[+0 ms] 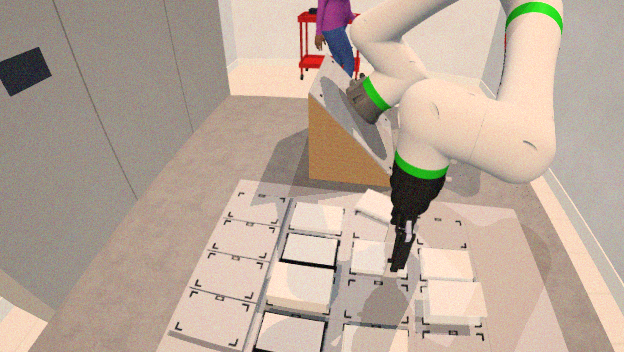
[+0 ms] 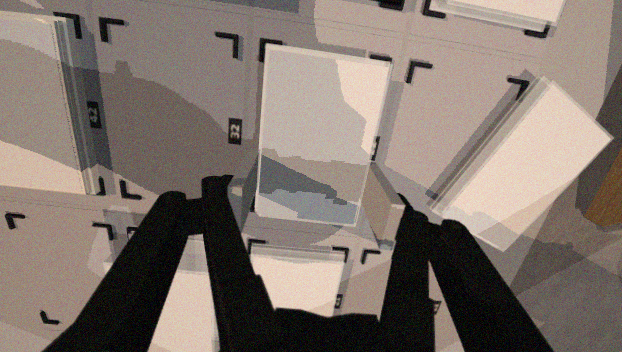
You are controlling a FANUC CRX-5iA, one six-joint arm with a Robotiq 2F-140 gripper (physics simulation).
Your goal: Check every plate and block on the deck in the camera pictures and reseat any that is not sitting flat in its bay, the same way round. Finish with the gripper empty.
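Places are measured from the arm's base along level axes (x ahead, y left, z up), in metres.
Pixels of known places: gripper, fingertip midpoint: (image 1: 389,259) (image 2: 311,173); arm's base at its link origin: (image 1: 360,105).
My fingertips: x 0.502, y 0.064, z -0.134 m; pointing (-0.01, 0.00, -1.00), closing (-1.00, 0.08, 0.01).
Observation:
Ahead of a thing's pixels: the offset from my fingertips to its top centre.
My gripper (image 1: 396,266) (image 2: 311,173) is shut on a pale plate {dz +0.011, dx -0.002, dy -0.024 m} (image 1: 369,256) (image 2: 320,110), one finger at each long side. This plate lies low over its bay between corner marks; whether it touches the deck is unclear. Another pale plate {dz +0.010, dx -0.171, dy -0.006 m} (image 1: 375,204) (image 2: 525,165) sits turned askew and tilted across the back edge of the neighbouring bay. In the right column, one plate {dz +0.034, dx +0.120, dy +0.131 m} (image 1: 456,299) (image 2: 185,305) is shifted off its corner marks, and another {dz +0.006, dx +0.013, dy +0.140 m} (image 1: 446,263) (image 2: 300,277) lies behind it. A thick block {dz +0.034, dx +0.092, dy -0.196 m} (image 1: 300,286) stands in the second column.
More plates {dz +0.006, dx -0.121, dy -0.179 m} (image 1: 317,217) {dz +0.006, dx -0.014, dy -0.187 m} (image 1: 311,249) {dz +0.006, dx +0.199, dy -0.205 m} (image 1: 291,334) lie in the second column, and one {dz +0.006, dx +0.212, dy -0.042 m} (image 1: 375,340) (image 2: 35,110) is at the front beyond bay 32. A wooden wedge stand (image 1: 332,145) is behind the deck. A person (image 1: 336,20) stands near a red cart (image 1: 311,61).

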